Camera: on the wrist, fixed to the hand. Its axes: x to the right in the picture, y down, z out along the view.
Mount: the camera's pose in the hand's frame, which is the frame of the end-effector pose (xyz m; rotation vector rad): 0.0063 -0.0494 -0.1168 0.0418 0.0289 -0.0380
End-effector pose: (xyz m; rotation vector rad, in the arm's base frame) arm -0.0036 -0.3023 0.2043 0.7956 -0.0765 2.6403
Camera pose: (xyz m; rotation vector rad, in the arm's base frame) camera -0.0509 -0.2358 0.1070 0.7646 0.0015 2.6246
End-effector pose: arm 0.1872 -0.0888 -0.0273 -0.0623 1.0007 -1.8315
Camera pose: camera 0.0943 -0.0159 -0.0739 -0.0297 0.9869 -1.8920
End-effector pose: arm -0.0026 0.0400 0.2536 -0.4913 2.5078 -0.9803
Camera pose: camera -0.0559 0.0683 0.3653 -0.5173 2.5065 -1.0591
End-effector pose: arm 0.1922 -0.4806 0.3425 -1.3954 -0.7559 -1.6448
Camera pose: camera 0.0928 -0.5584 0.3284 -1.3328 -0.8001 -1.6656
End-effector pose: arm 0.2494 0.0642 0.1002 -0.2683 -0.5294 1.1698
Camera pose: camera 0.3522 0.0596 0.0258 -0.2380 -0.4823 1.1373
